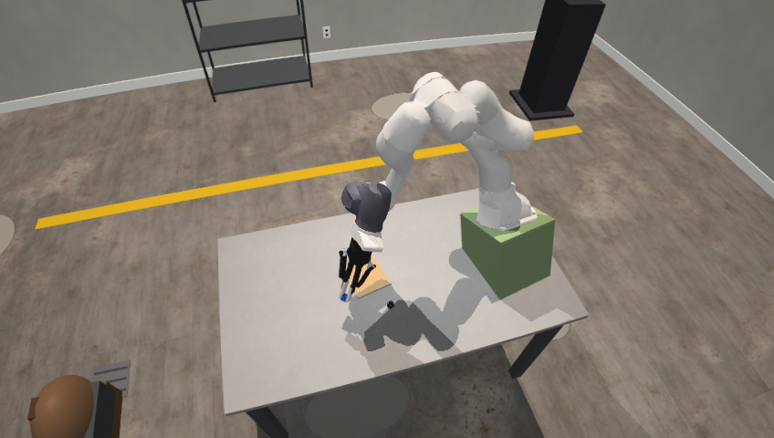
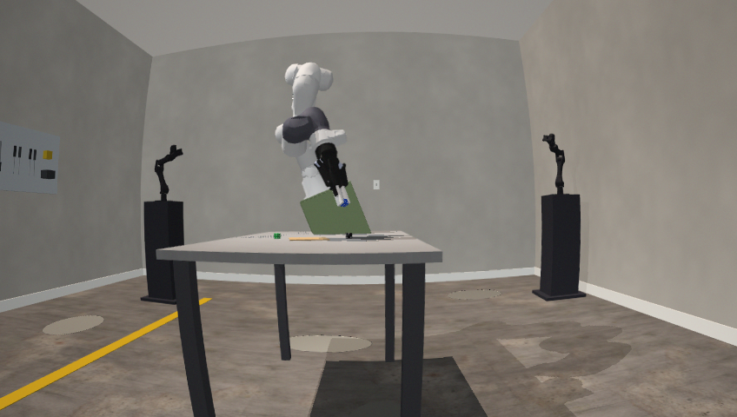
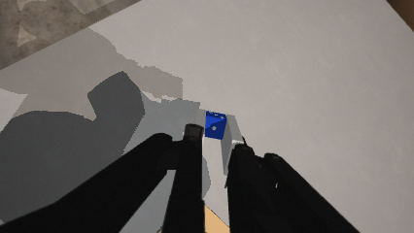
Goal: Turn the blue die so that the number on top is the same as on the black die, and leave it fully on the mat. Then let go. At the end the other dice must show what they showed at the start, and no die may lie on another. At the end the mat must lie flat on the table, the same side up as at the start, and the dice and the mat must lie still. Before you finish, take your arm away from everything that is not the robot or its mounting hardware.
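Right now the mat is 15 cm below my hand, 13 cm to the right of it and 9 cm behind it. Round my hand: green die: 26 cm to the right, 14 cm below, 12 cm behind; black die: 15 cm behind, 14 cm below, 1 cm to the left; blue die: 2 cm below, 1 cm to the left, 1 cm ahead.
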